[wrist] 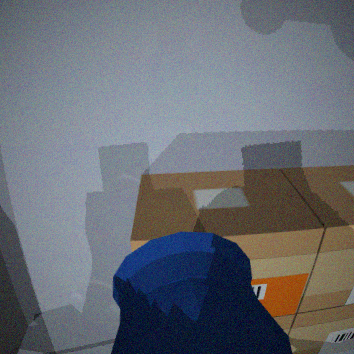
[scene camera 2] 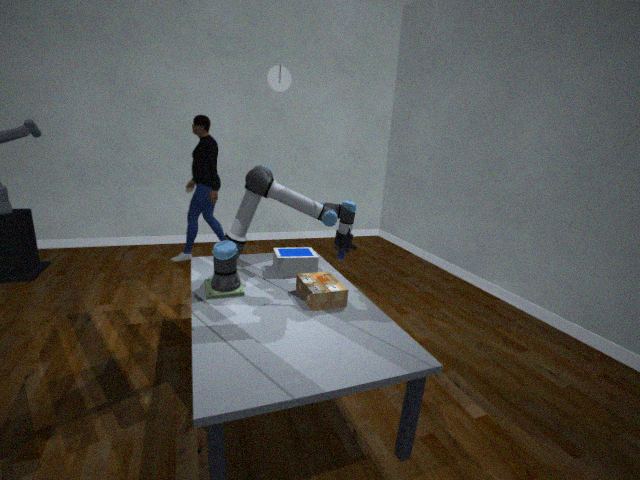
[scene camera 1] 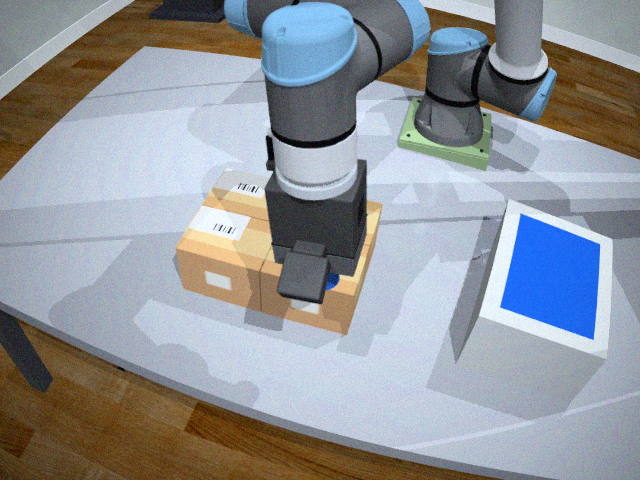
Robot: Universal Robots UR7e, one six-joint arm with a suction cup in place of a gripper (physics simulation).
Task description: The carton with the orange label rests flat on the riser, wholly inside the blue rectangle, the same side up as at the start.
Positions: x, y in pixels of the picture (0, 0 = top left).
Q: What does the white riser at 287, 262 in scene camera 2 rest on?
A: The table.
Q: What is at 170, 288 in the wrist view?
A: The suction cup.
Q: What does the suction cup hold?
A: Nothing.
